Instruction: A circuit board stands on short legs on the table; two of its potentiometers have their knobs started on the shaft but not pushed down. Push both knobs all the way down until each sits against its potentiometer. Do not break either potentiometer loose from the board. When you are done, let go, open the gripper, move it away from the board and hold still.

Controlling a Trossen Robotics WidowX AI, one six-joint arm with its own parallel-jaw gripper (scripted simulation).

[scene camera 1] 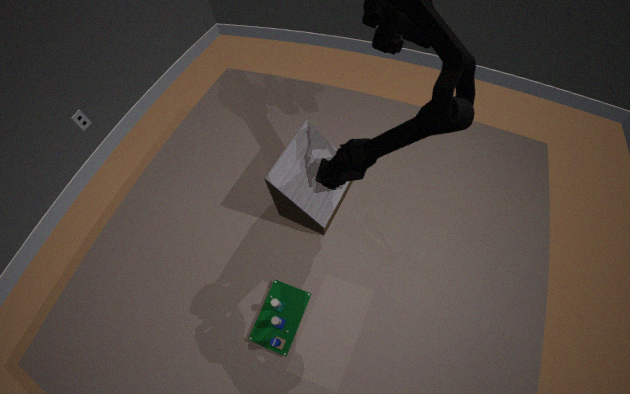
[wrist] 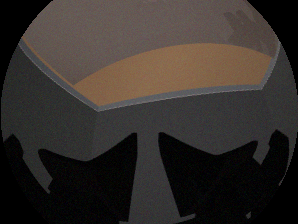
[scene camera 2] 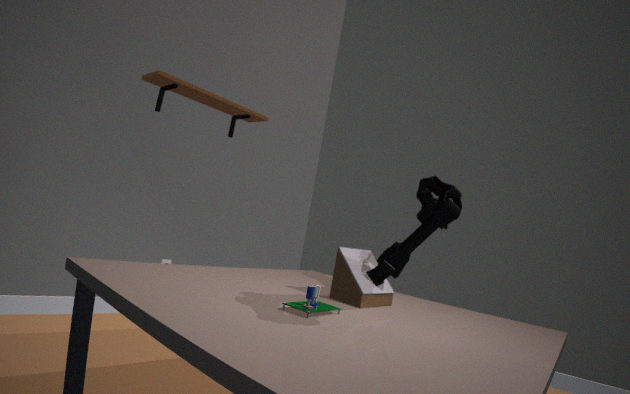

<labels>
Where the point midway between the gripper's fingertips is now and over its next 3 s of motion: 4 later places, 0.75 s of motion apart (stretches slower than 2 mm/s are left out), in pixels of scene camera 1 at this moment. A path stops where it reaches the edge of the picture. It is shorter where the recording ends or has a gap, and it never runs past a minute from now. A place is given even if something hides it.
My gripper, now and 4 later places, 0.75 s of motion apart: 411,33; 314,20; 224,96; 232,252; 271,299
</labels>
